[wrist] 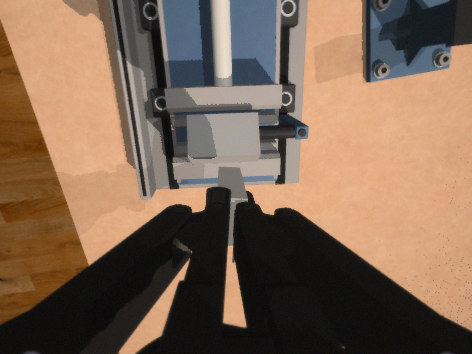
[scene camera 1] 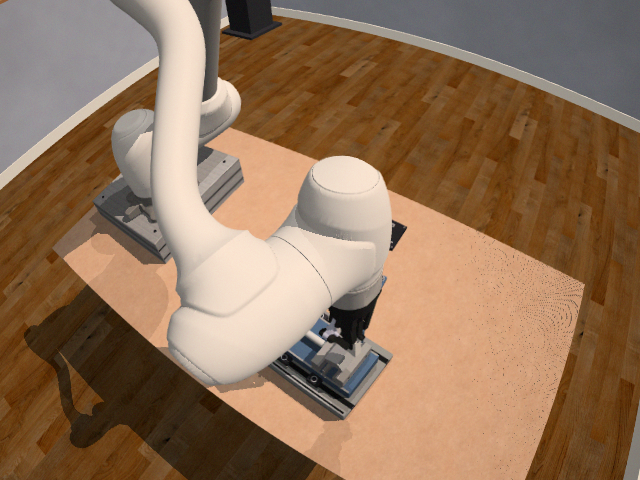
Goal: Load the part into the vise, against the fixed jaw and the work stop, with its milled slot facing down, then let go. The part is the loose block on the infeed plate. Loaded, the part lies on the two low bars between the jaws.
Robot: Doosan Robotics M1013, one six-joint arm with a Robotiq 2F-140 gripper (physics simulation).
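Places are measured from the arm's base along level axes (x right, y ahead, z up), in centimetres.
Pixels of known places: gripper, fingertip midpoint: [wrist: 228, 184] [scene camera 1: 352, 350].
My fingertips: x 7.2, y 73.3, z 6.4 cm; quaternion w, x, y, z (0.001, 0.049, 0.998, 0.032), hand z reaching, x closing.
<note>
Ahead of a thing's pixels: the offset from my fingertips to its top centre. "spot": to the spot under its first point. Level surfaces: height alone.
The part {dx +0.2, dy -2.3, dz -3.0 cm} [wrist: 225, 135], a grey block with a plain top face, sits between the vise jaws on the low bars. The black rod of the work stop {dx -4.7, dy -2.5, dz -5.7 cm} [wrist: 276, 132] meets its right side. The fixed jaw [wrist: 197, 170] runs close along its near side; whether they touch I cannot tell. The moving jaw [wrist: 225, 97] is on its other side, a narrow dark line between. The slot does not show. My gripper [scene camera 1: 356, 345] [wrist: 228, 184] is shut and empty, its tips over the fixed-jaw end of the vise {spot: dx -1.7, dy +5.5, dz -13.7 cm} [scene camera 1: 375, 379] [wrist: 294, 167], off the part in the wrist view.
A pale spindle {dx +0.5, dy -9.6, dz -5.4 cm} [wrist: 221, 40] runs to the moving jaw. A blue plate with screws {dz -14.3 cm} [wrist: 372, 50] and a dark post stands right of the vise. A black plate {dx -38.3, dy -15.8, dz -14.5 cm} [scene camera 1: 398, 235] lies behind the wrist. The arm hides part of the vise in the scene view.
</note>
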